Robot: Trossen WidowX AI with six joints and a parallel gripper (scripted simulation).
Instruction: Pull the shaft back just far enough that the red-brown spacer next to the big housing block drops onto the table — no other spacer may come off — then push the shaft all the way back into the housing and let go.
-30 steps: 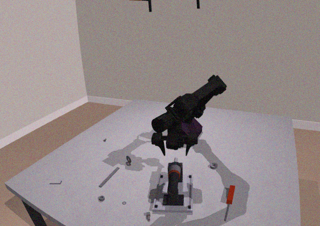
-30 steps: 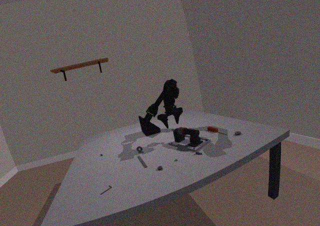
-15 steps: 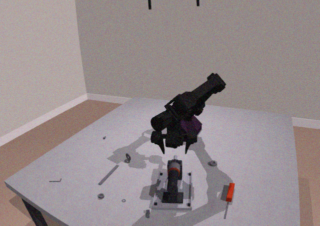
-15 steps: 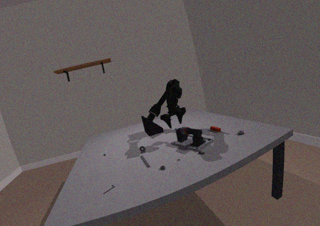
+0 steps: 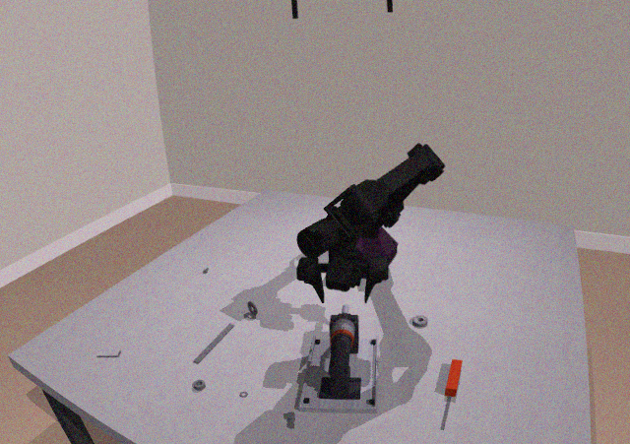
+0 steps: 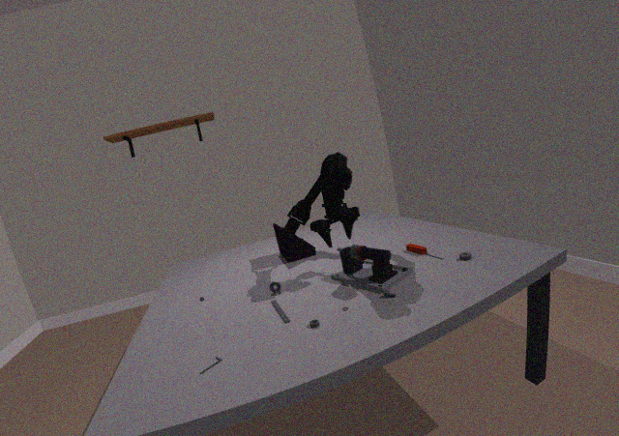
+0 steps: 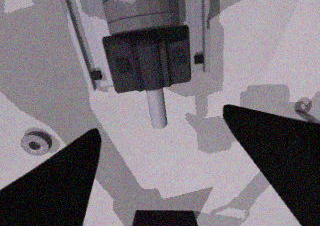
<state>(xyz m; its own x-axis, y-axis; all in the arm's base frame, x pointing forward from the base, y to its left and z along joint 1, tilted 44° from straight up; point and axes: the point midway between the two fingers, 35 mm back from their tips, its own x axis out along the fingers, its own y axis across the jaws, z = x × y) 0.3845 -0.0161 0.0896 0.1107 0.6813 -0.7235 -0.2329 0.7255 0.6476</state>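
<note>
My gripper tip is now 70 mm short of the grey shaft, 20 mm to the right of it and 20 mm above it. From my gripper tip the other things lie so: flat metal bar (290 mm to the right, 100 mm below, 100 mm ahead); then small bolt (270 mm ahead, 100 mm below, 20 mm to the right); then light grey spacer (80 mm ahead, 30 mm below, 20 mm to the left).
</note>
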